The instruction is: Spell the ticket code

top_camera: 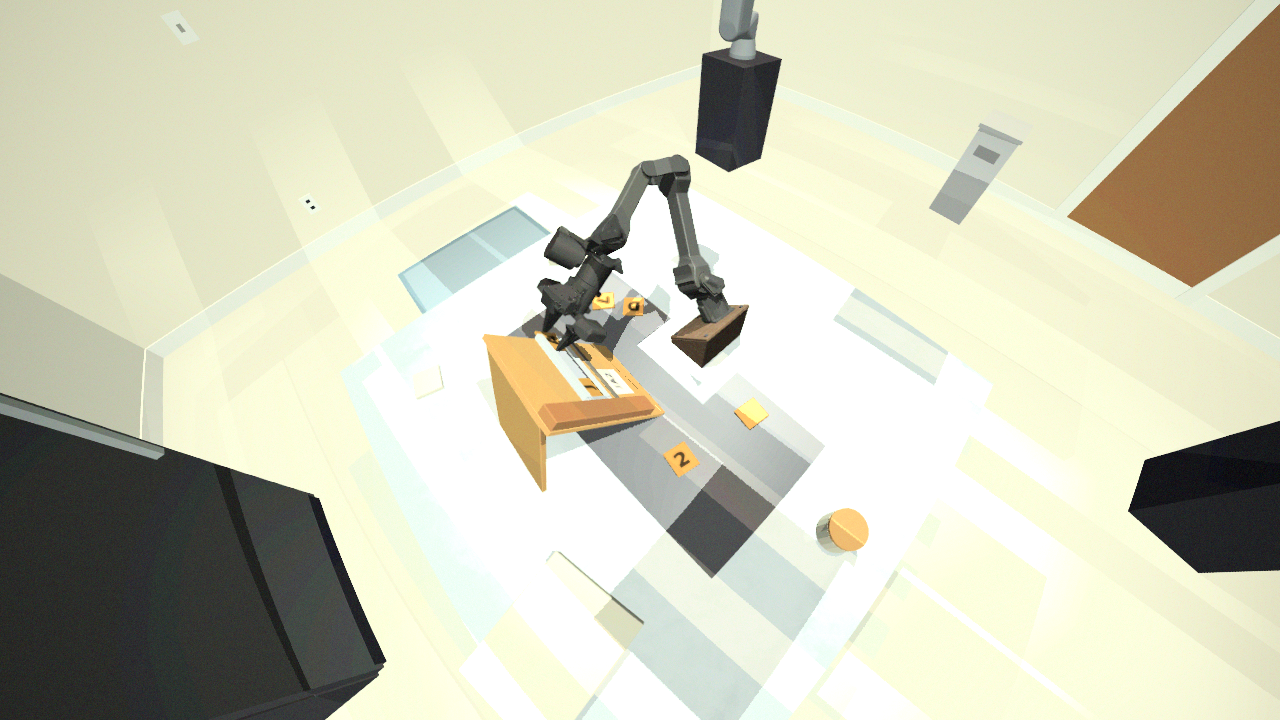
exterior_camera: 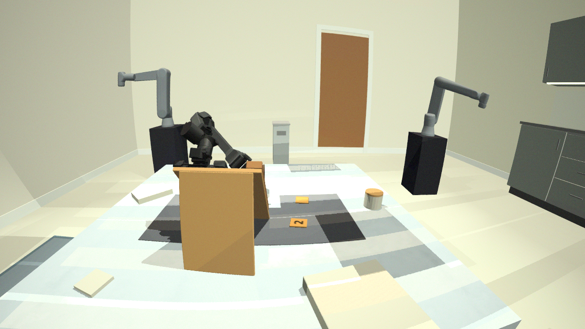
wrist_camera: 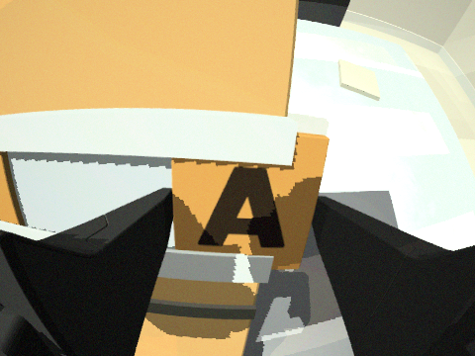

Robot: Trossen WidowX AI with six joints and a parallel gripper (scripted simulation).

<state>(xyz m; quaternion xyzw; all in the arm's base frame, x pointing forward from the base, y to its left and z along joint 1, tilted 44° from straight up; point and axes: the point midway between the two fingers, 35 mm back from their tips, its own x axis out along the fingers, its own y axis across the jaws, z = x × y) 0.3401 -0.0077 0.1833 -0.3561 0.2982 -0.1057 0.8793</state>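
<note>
The white ticket is 120 mm to the left of my gripper tip, 80 mm below it and 70 mm behind it. The rest, counted from my gripper tip: grey mat: 170 mm behind, 160 mm below, 150 mm to the left; pale pad: 310 mm ahead, 220 mm to the right, 150 mm below; round tan-lidded canister: 660 mm to the left, 240 mm behind, 120 mm below.
</note>
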